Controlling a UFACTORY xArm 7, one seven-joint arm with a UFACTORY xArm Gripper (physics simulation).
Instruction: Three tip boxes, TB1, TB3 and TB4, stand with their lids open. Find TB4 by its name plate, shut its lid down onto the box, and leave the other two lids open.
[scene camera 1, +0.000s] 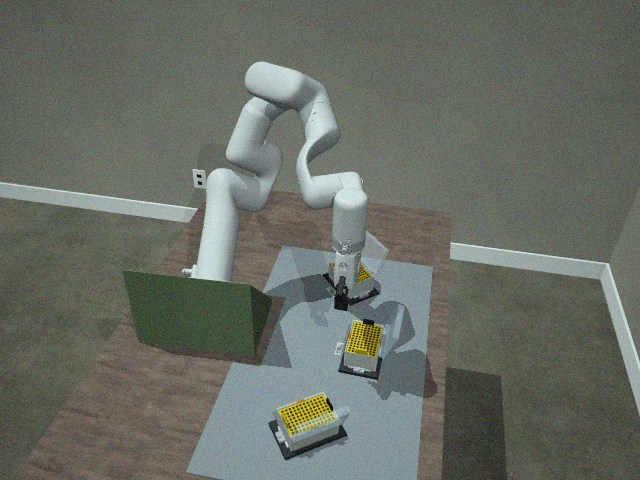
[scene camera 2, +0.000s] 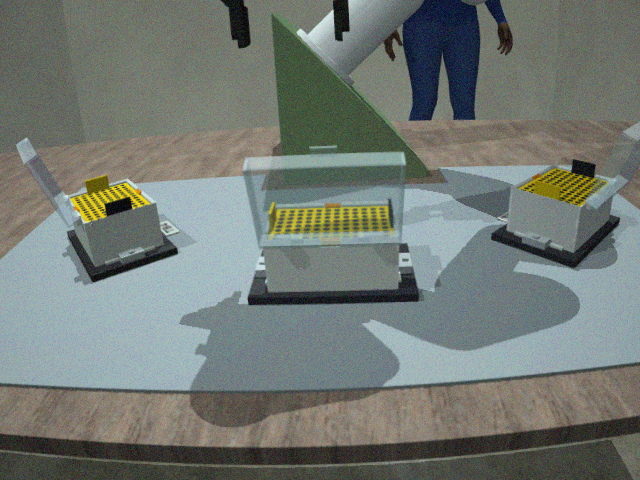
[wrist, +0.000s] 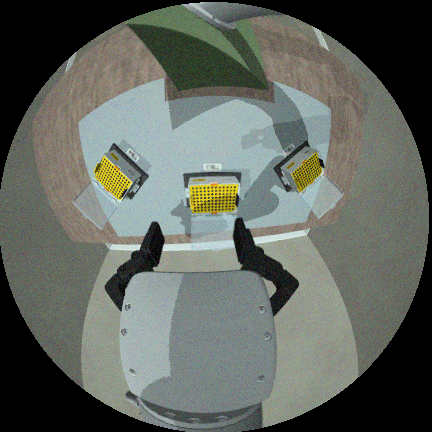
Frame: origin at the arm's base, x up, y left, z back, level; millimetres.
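Seen in the pictures: gripper, fingertip midpoint: (scene camera 1: 344, 296) (scene camera 2: 291, 43) (wrist: 196, 228); arm's base, link origin: (scene camera 1: 212, 284) (scene camera 2: 323, 59).
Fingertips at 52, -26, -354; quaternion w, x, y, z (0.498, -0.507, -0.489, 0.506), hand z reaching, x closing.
Observation:
Offsets run from my fingertips to a thing's middle, as dx, dy, dz. "pt": to the spot under its first point. Level surfaces: height alone.
Three grey boxes with yellow racks stand with their clear lids open. TB1 @[-189, +294, +32] (scene camera 1: 364, 285) (scene camera 2: 542, 222) (wrist: 306, 171) is at the right in the wrist view, its lid @[-118, +348, -25] (scene camera 2: 622, 149) (wrist: 325, 196) raised. The middle box @[-189, +31, -44] (scene camera 1: 361, 357) (scene camera 2: 330, 268) (wrist: 214, 197) has its lid @[-118, +28, -123] (scene camera 1: 397, 328) (scene camera 2: 325, 161) (wrist: 212, 232) upright. The left box @[-189, -226, +45] (scene camera 1: 315, 439) (scene camera 2: 121, 232) (wrist: 114, 176) has its lid @[-118, -289, -2] (scene camera 2: 43, 178) (wrist: 92, 206) tilted outwards. The middle plate @[pt -220, +34, +10] (wrist: 212, 166) and left plate @[pt -220, -181, +81] (wrist: 132, 153) are too blurred to read. My gripper (scene camera 1: 341, 299) (scene camera 2: 291, 42) (wrist: 196, 228) is open and empty, high above the middle box's area.
The boxes stand on a blue-grey mat @[dx -222] (scene camera 1: 248, 413) (scene camera 2: 103, 335) (wrist: 150, 120) on a wooden table @[dx -225] (scene camera 1: 103, 403) (scene camera 2: 310, 418) (wrist: 60, 125). A green wedge (scene camera 1: 191, 315) (scene camera 2: 320, 113) (wrist: 200, 65) stands at the arm's base. A person (scene camera 2: 444, 56) stands behind the table.

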